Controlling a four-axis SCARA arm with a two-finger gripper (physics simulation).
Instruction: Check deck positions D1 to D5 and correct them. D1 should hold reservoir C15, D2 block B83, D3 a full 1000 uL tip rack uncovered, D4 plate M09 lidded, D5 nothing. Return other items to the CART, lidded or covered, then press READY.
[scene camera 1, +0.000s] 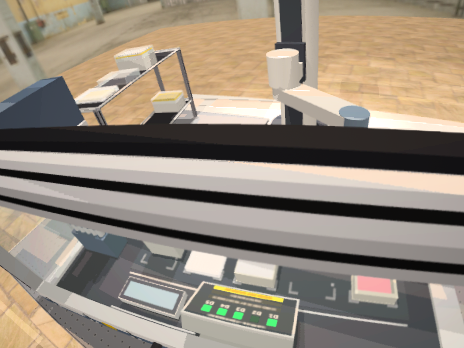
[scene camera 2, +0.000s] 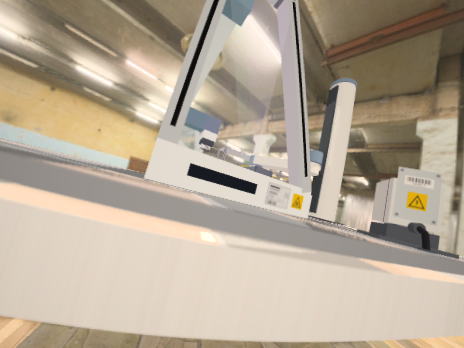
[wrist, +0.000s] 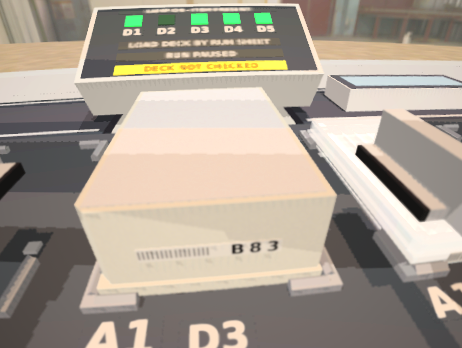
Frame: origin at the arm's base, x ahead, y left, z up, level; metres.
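Where they show: gripper, fingertip midpoint: (wrist: 193, 139).
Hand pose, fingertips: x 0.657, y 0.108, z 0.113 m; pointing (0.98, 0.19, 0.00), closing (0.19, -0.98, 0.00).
Observation:
Things, the pixels of their top centre, and the offset from my fingertips. "spot": a spot on its surface instead.
- Block B83, top centre: (wrist: 203, 124) (scene camera 1: 259, 250) dx +0.027, dy +0.001, dz -0.005 m
- pink reservoir, top centre: (scene camera 1: 374, 267) dx -0.022, dy +0.244, dz -0.015 m
- pale item, top centre: (scene camera 1: 162, 211) dx +0.048, dy -0.239, dz +0.058 m
- cart, surface spot: (scene camera 1: 186, 82) spot: dx -0.619, dy -0.631, dz +0.092 m
Block B83 (wrist: 202, 172) (scene camera 1: 256, 272) sits upright in D3's corner brackets. My gripper (wrist: 193, 139) is open and empty, its fingers apart on either side above the block. A white plate (wrist: 350, 175) (scene camera 1: 205, 264) sits in D4, partly behind the right finger. The pink reservoir (scene camera 1: 374, 286) sits in D1; its label is unreadable. D2's brackets (scene camera 1: 295, 292) hold no item. A pale item (scene camera 1: 165, 250) is in D5, mostly hidden by a beam. The cart (scene camera 1: 186, 82) bears yellow-edged tip racks (scene camera 1: 136, 57) (scene camera 1: 169, 101) and flat items (scene camera 1: 119, 76) (scene camera 1: 97, 95).
The status panel (scene camera 1: 240, 312) (wrist: 200, 90) shows D2's lamp dark, the other lamps green, and "DECK NOT CHECKED". A pale-blue-topped box (scene camera 1: 152, 296) (wrist: 400, 92) stands beside it. A broad beam (scene camera 1: 225, 185) crosses above the deck. A dark blue unit (scene camera 1: 102, 242) stands beyond D5.

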